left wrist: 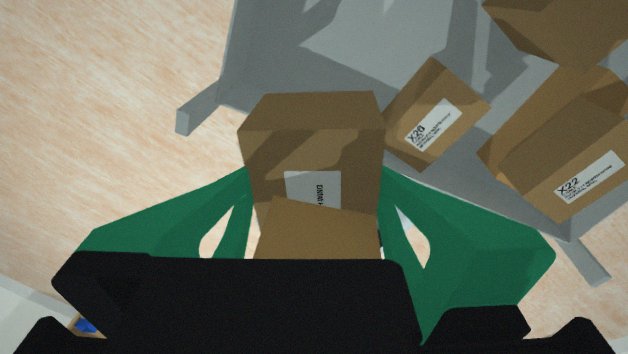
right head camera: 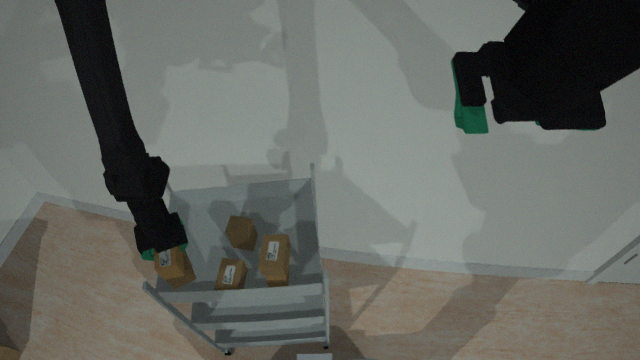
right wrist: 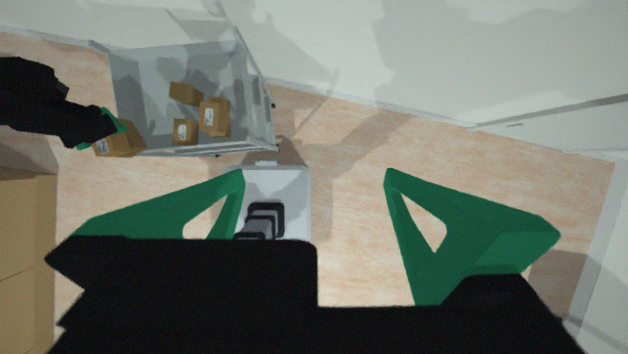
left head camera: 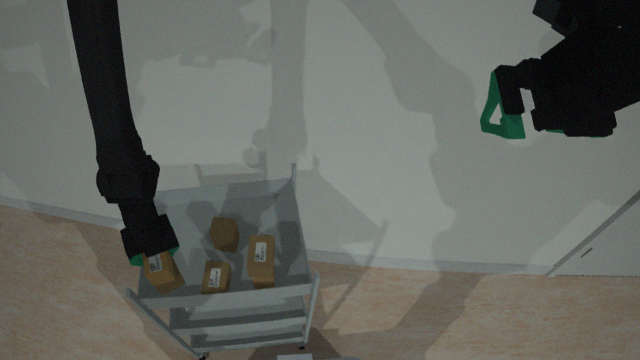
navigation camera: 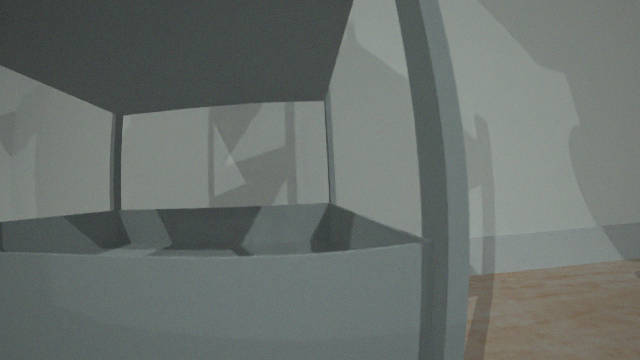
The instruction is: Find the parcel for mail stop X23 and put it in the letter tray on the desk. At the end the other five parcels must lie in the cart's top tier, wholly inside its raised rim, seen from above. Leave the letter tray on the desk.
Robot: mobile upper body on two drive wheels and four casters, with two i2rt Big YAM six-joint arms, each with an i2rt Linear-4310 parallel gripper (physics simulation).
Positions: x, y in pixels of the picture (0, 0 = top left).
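Labels:
In the navigation camera view my left gripper is out of frame. My right gripper is out of frame in the left wrist view, and in the navigation camera view the right gripper is out of frame too. My left gripper is visible in the left wrist view (314, 176), in the right head camera view (171, 255), in the right wrist view and in the left head camera view. A single spot on my left gripper is both (left head camera: 172, 247) and (right wrist: 111, 133). My right gripper is visible in the right head camera view (498, 119), in the left head camera view (515, 125) and in the right wrist view (314, 176). On a grey three-tier cart, (left wrist: 264, 54) and (left head camera: 154, 295) are the same spot.

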